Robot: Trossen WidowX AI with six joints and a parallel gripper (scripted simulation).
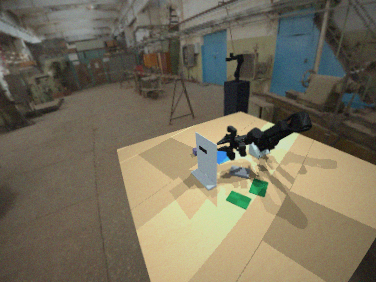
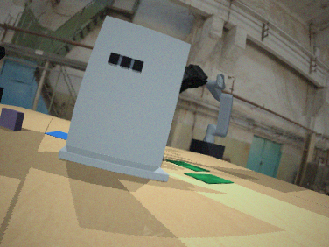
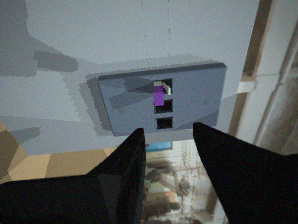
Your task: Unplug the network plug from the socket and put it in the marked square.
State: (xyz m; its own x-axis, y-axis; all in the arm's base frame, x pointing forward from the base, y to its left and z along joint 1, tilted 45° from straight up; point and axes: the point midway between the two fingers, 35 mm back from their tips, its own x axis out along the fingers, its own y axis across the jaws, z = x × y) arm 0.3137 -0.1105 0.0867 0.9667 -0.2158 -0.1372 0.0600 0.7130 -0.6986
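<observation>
Right now my gripper tip is 6 cm short of the network plug. From my gripper tip the other things lie so: blue marked square (12 cm behind, 10 cm to the right, 17 cm below); upright grey panel (8 cm ahead, 1 cm to the right, 6 cm below); grey piece (10 cm behind, 8 cm to the left, 16 cm below).
</observation>
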